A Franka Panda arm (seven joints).
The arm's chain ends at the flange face. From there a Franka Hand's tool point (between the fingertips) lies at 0.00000 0.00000 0.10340 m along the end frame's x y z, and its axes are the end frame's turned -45 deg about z.
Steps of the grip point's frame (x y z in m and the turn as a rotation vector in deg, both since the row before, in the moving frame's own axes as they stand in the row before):
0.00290, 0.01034, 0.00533, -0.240, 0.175, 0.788
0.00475, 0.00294, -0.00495, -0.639, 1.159, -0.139
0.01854, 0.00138, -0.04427, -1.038, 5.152, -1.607
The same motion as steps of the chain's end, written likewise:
0.00883, 0.00517, 0.00533, -0.046, 0.293, 0.788
0.00314, -0.00061, -0.00492, 0.368, 1.271, -0.139
0.00627, -0.00678, -0.04384, 2.909, 4.377, -1.607

